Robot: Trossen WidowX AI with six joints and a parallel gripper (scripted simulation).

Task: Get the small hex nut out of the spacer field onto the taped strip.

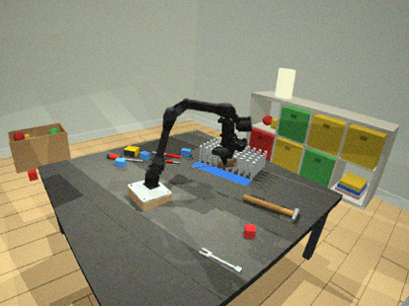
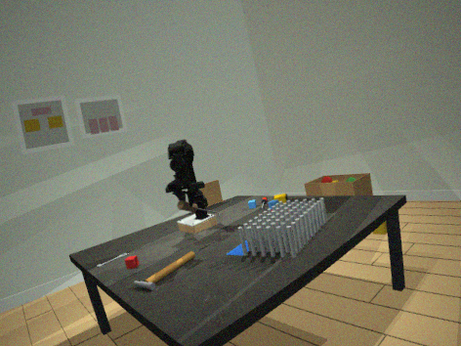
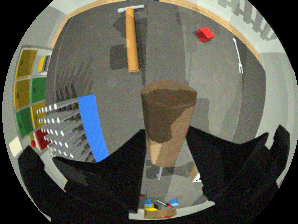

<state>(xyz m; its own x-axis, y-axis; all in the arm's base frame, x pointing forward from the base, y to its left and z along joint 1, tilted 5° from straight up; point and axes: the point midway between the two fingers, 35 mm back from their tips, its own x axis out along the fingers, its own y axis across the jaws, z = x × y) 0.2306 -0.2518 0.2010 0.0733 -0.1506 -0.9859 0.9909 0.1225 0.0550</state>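
The blue taped strip is 200 mm ahead of my gripper tip, 190 mm below it and 180 mm to the left of it. The rest, counted from my gripper tip: hook tool (90 mm to the left, 50 mm below, 10 mm behind); then red cube (250 mm to the right, 170 mm below, 150 mm behind); then grey forked tool (340 mm behind, 250 mm to the right, 190 mm below).
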